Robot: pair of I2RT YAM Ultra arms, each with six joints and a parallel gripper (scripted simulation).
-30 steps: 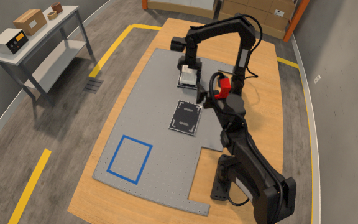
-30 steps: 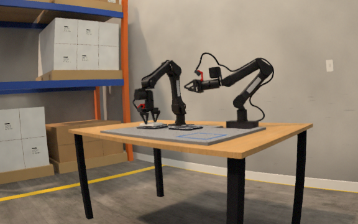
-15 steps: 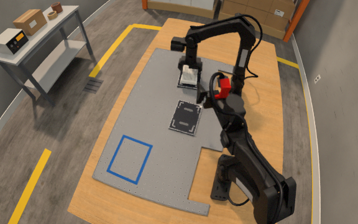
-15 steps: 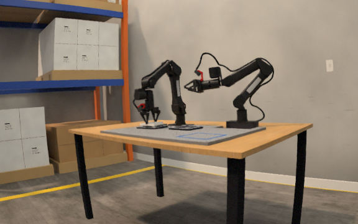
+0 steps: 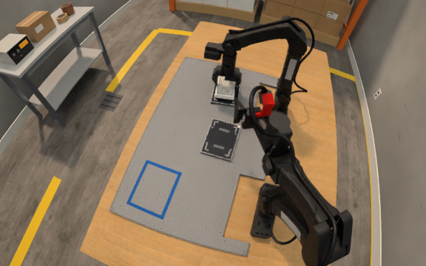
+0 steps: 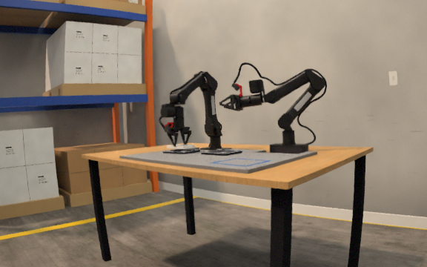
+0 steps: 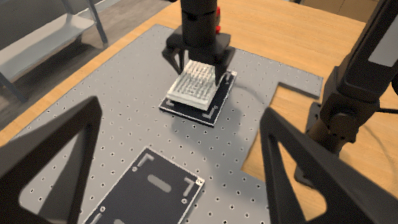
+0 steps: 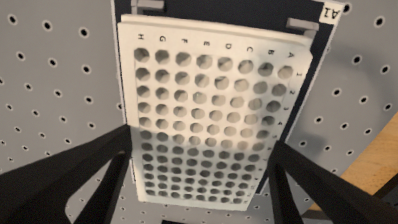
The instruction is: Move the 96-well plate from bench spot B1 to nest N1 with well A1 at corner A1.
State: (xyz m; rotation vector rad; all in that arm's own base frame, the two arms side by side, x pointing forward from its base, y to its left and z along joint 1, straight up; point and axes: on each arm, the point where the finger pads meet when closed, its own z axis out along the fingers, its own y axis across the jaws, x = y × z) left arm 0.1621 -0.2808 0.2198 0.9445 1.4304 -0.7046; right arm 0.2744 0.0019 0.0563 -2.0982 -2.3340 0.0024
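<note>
Now: the black plate nest 40 mm below my right hand. From my right hand the other things lie so: white 96-well plate (10 mm below).
</note>
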